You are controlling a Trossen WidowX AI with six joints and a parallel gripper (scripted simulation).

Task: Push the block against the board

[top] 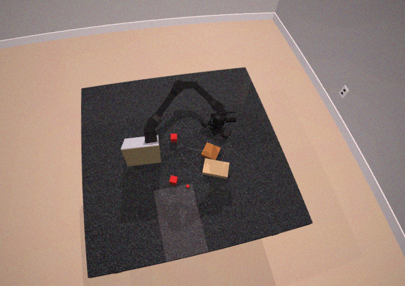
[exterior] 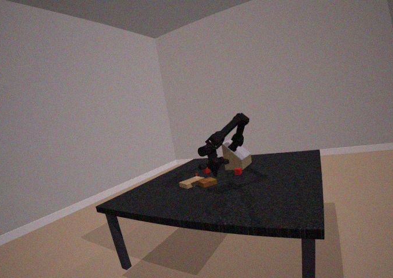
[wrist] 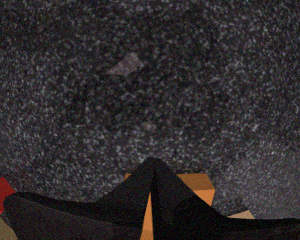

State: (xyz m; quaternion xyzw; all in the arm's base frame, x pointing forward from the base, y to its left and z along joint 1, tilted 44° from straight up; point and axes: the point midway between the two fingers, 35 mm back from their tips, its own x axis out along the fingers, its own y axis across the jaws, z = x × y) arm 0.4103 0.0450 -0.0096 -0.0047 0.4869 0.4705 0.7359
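Now: the square block 5 cm behind my gripper tip, 9 cm to the right of it and 5 cm below it. Round my gripper tip: light tan board (5 cm behind, 21 cm to the right, 5 cm below); red piece (24 cm behind, 29 cm to the right, 6 cm below).
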